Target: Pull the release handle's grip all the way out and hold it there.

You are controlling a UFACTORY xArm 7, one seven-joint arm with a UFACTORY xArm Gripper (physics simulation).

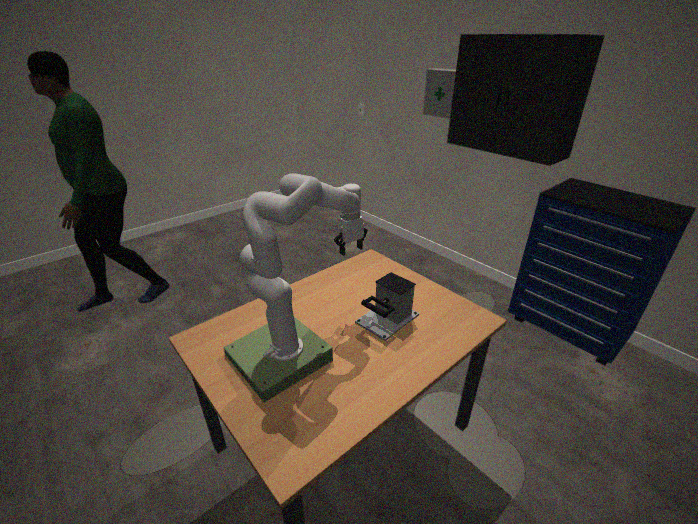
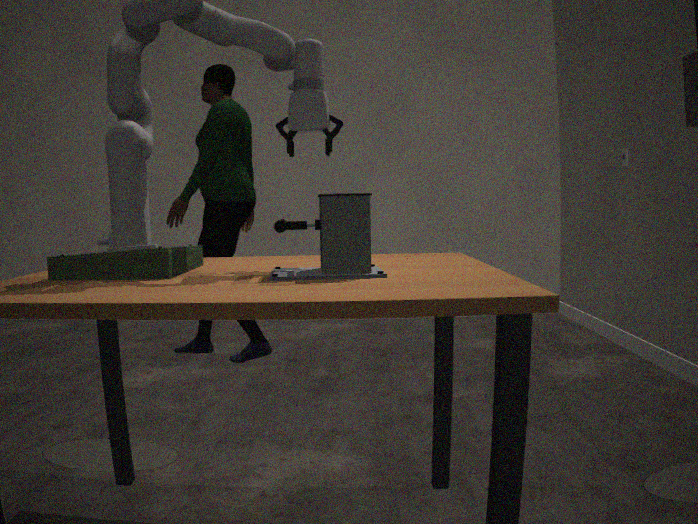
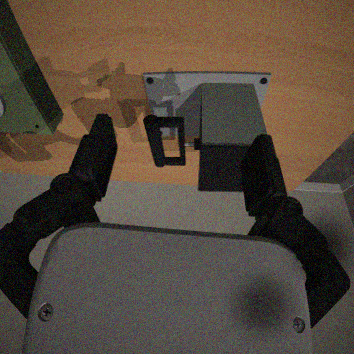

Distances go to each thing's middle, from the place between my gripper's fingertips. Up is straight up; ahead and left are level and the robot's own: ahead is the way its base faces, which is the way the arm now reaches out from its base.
Now: hand 270 mm above the base plate (image 2: 306, 273), 200 mm to the left of it and 20 mm short of it.
